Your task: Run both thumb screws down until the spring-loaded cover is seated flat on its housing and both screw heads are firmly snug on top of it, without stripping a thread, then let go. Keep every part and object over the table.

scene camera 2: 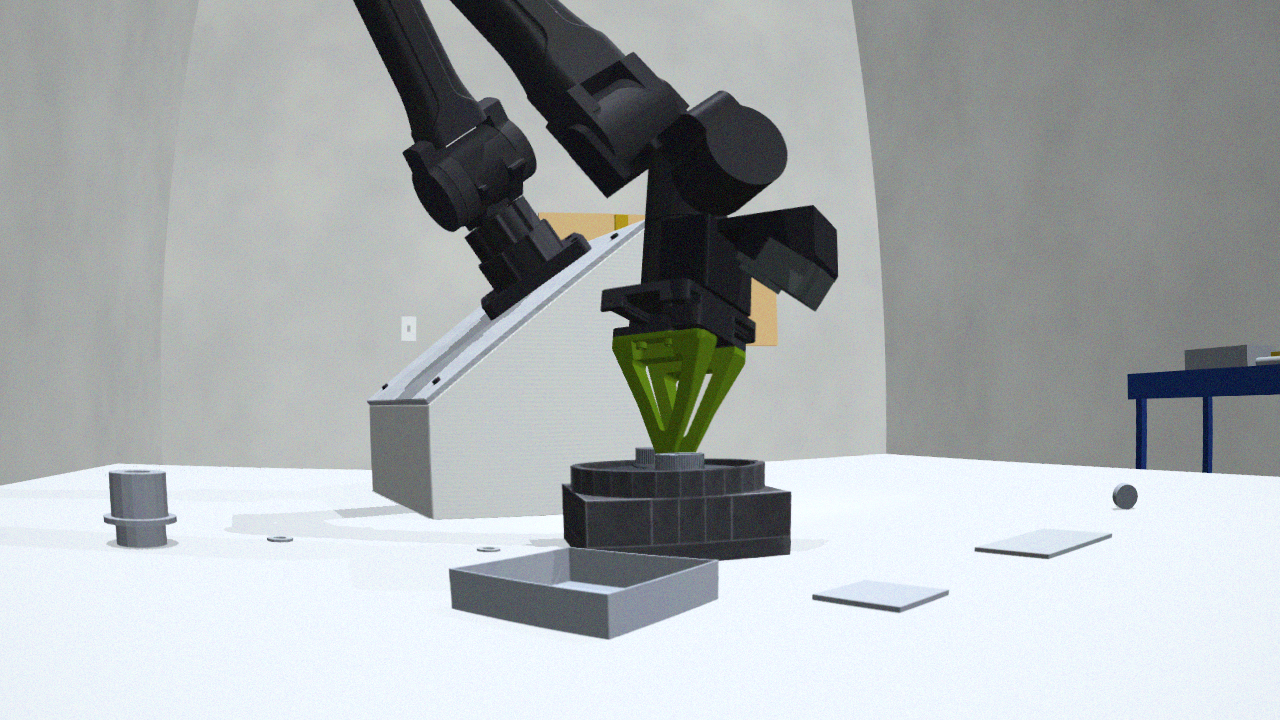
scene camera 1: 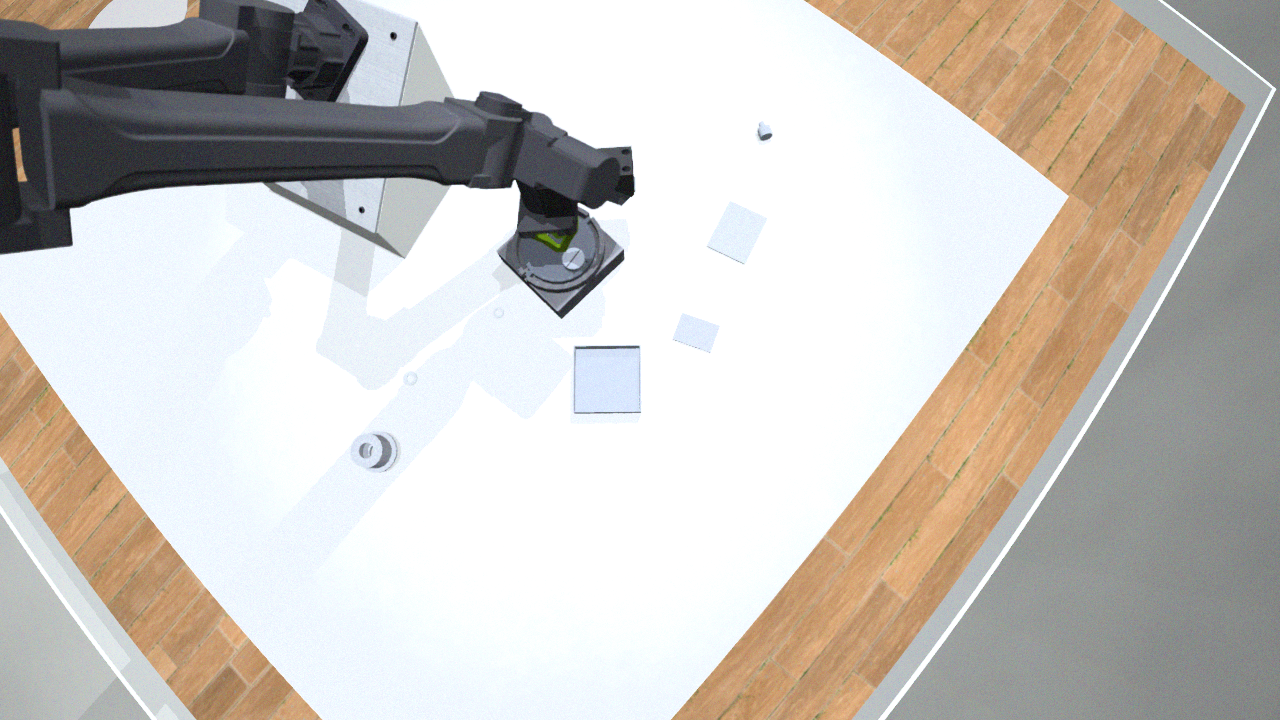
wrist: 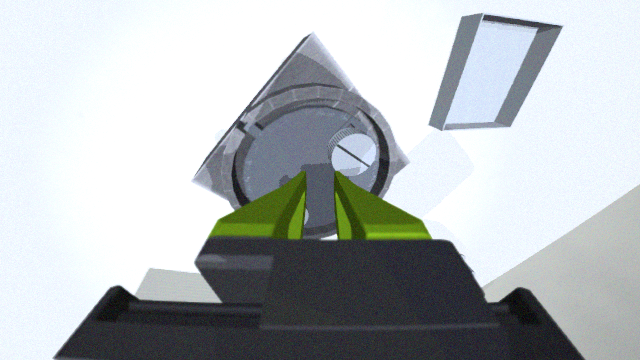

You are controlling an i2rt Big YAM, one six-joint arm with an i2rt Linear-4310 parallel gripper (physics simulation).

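Places are measured from the arm's base along level axes (x right, y ahead, z up), in centimetres.
Pixels of known places: gripper, fingertip midpoint: (scene camera 2: 674, 456) (scene camera 1: 561, 244) (wrist: 320, 179); arm's base at its link origin: (scene camera 2: 538, 280) (scene camera 1: 326, 53).
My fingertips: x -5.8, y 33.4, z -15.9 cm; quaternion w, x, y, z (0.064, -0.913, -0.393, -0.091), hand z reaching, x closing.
Note:
Ahead of a thing's pixels: the offset from my fingertips to its middle.
The dark square housing {dx +0.3, dy -0.5, dz -3.3 cm} (scene camera 1: 562, 302) (scene camera 2: 675, 523) (wrist: 312, 60) stands on the table, with the round grey cover {dx +0.3, dy -0.5, dz -1.9 cm} (scene camera 1: 547, 270) (wrist: 280, 145) inside its raised ring. One slotted thumb screw {dx +0.3, dy +2.7, dz -1.4 cm} (scene camera 1: 573, 258) (scene camera 2: 679, 461) (wrist: 354, 154) shows its whole head, right of the fingertips in the wrist view. The other thumb screw {dx +0.3, dy -3.7, dz -1.3 cm} (scene camera 2: 642, 457) (wrist: 306, 216) is mostly hidden by the left finger in the wrist view. Both heads show slightly above the ring's rim in scene camera 2. My green gripper (scene camera 2: 677, 450) (wrist: 320, 179) is nearly closed, empty, pointing down over the cover. Whether the cover is flat I cannot tell.
An open tray {dx +8.1, dy +16.5, dz -5.1 cm} (scene camera 1: 606, 379) (scene camera 2: 528, 608) (wrist: 452, 75) stands near the housing. Two flat plates {dx -20.3, dy +14.4, dz -6.0 cm} (scene camera 1: 736, 232) {dx -5.2, dy +20.4, dz -6.0 cm} (scene camera 1: 696, 332), a flanged cylinder {dx +37.1, dy +1.5, dz -3.6 cm} (scene camera 1: 386, 452) (scene camera 2: 138, 492), two small washers and a small knob {dx -35.5, dy +6.0, dz -5.1 cm} (scene camera 1: 764, 131) (scene camera 2: 1125, 496) lie around. A sloped stand (scene camera 1: 425, 134) (scene camera 2: 501, 447) is behind.

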